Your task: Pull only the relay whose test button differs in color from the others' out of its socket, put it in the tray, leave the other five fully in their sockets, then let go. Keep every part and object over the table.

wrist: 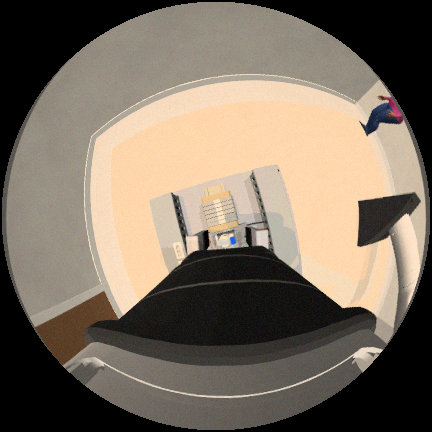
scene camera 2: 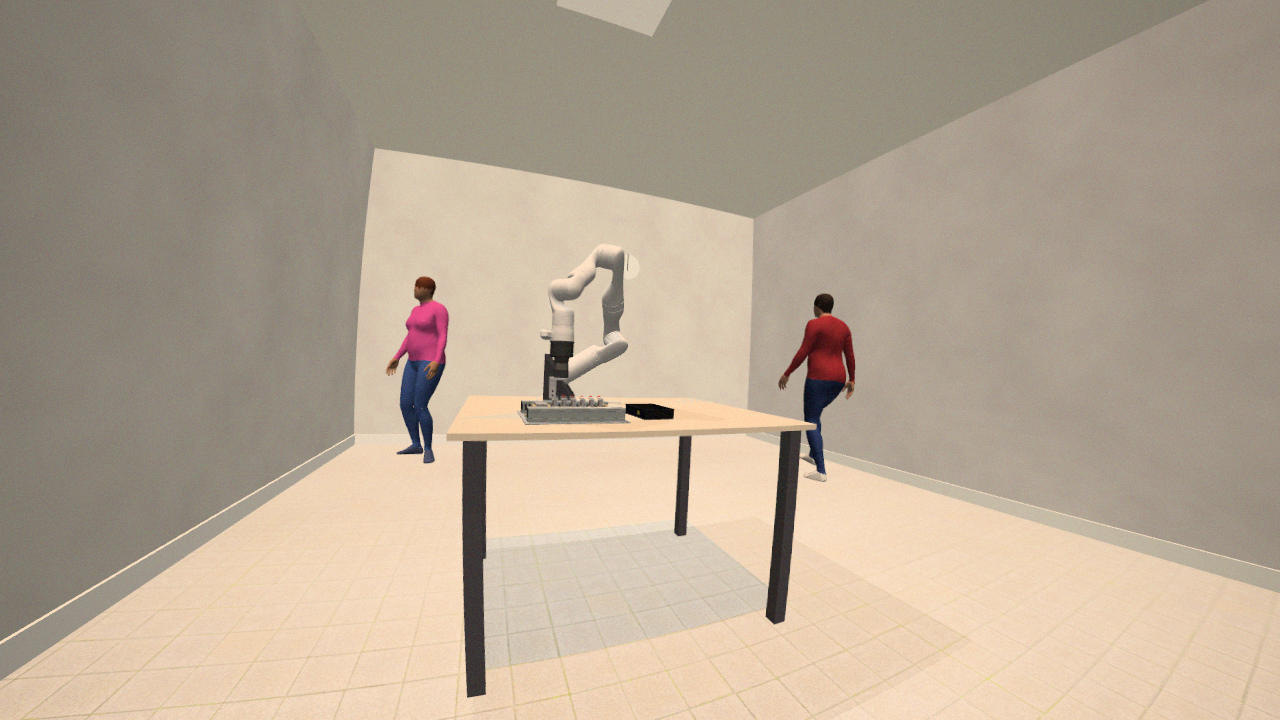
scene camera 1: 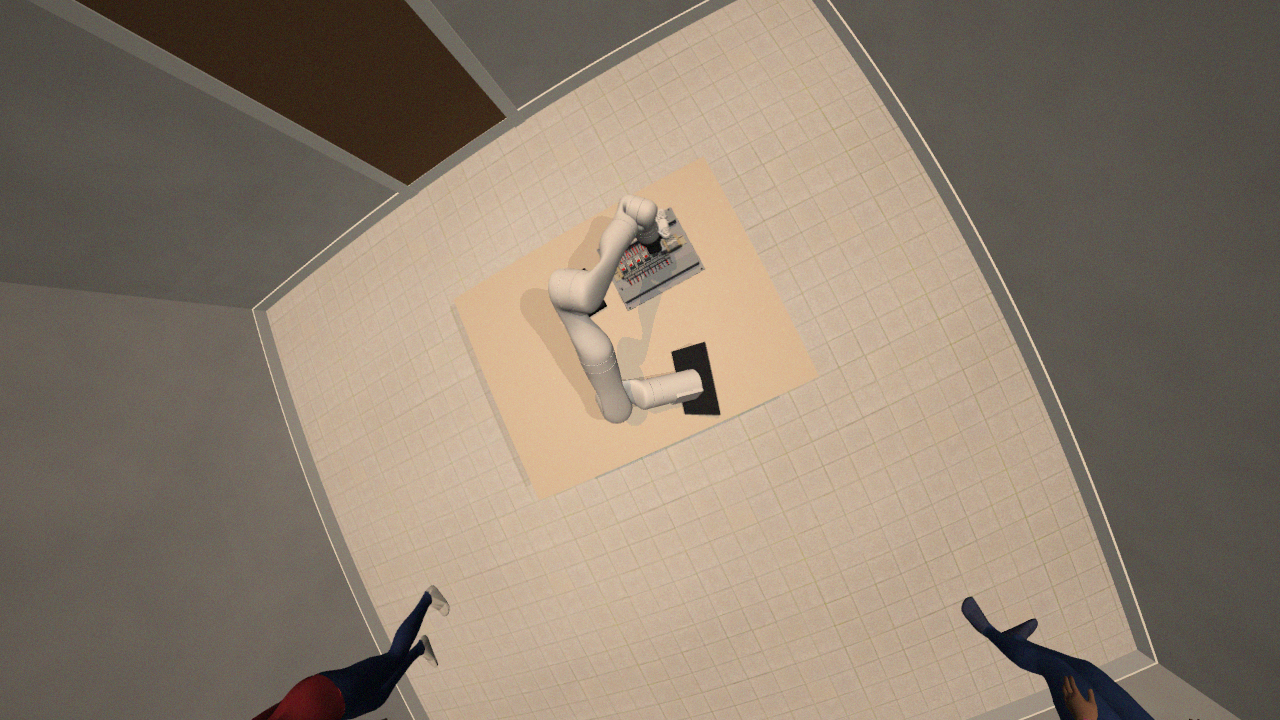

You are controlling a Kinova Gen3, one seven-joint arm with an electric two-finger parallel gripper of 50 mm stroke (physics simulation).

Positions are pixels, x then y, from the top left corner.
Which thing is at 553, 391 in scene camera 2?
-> My gripper.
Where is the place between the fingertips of my gripper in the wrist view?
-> At 226, 236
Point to a grey panel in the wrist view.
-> At 239, 185
